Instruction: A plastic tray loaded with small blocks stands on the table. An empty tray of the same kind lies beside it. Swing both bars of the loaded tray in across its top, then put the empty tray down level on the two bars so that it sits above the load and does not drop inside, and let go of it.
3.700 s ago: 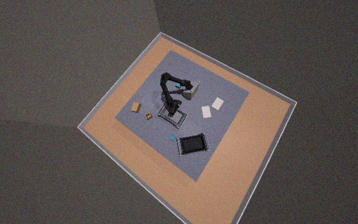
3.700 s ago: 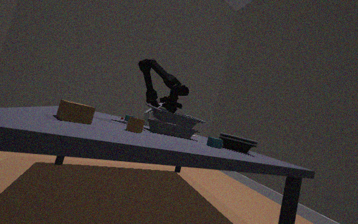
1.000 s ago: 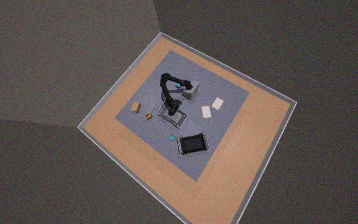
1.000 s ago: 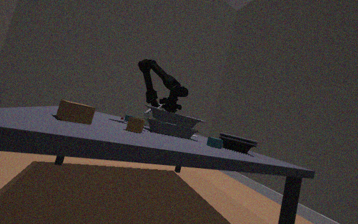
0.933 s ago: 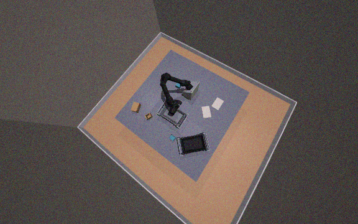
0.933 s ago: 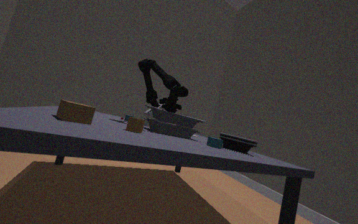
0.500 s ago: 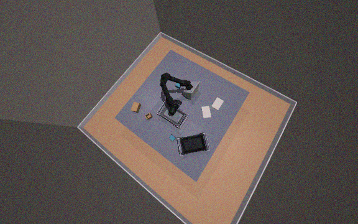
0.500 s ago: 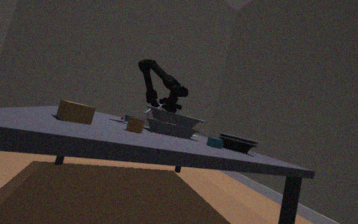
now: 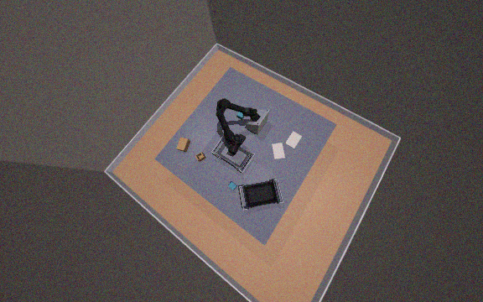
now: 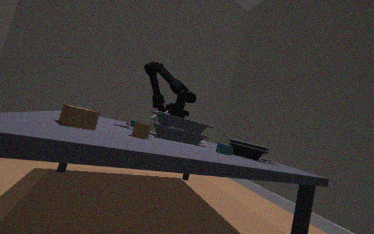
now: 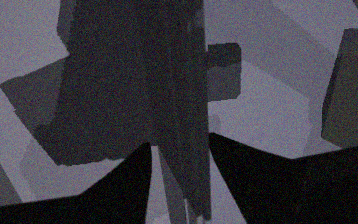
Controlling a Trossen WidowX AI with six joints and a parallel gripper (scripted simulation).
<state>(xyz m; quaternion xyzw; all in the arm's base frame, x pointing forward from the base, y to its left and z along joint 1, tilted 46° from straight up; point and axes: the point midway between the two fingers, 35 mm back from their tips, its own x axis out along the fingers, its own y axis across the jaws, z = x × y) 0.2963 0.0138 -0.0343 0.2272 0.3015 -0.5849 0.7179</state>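
The grey tray lies 80 mm ahead of my gripper tip, 10 mm to the left of it and 30 mm above it.
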